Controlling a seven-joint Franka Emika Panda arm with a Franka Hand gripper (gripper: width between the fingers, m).
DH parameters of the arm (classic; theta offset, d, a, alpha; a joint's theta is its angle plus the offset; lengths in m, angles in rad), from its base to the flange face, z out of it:
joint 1: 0 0.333 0 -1.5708
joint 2: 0 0 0 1.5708
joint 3: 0 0.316 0.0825 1.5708
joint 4: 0 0 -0.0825 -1.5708
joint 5: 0 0.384 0 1.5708
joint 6: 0 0 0.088 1.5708
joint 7: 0 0.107 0 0
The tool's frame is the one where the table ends.
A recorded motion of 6 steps. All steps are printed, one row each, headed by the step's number.
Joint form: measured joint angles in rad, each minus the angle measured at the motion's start. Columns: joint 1, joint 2, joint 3, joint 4, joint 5, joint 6, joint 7.
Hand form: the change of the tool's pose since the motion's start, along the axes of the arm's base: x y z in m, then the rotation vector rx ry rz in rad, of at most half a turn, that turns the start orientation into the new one. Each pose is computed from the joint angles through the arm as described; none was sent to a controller.
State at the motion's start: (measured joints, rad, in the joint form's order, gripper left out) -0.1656 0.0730 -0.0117 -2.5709 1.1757 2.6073 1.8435
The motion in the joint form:
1: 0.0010 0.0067 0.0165 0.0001 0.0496 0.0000 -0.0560
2: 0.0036 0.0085 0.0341 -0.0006 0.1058 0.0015 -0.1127
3: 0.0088 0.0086 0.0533 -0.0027 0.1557 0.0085 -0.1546
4: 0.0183 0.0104 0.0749 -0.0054 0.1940 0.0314 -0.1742
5: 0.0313 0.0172 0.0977 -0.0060 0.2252 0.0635 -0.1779
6: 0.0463 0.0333 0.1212 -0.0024 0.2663 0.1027 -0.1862
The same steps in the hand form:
1: 0.0000 0.0074 -0.0034 0.0075 -0.0215 0.0211
2: 0.0002 0.0157 -0.0049 0.0151 -0.0484 0.0383
3: 0.0003 0.0252 -0.0058 0.0192 -0.0692 0.0499
4: 0.0003 0.0355 -0.0071 0.0120 -0.0782 0.0530
5: 0.0005 0.0466 -0.0094 -0.0005 -0.0772 0.0500
6: 0.0006 0.0580 -0.0143 -0.0157 -0.0731 0.0416

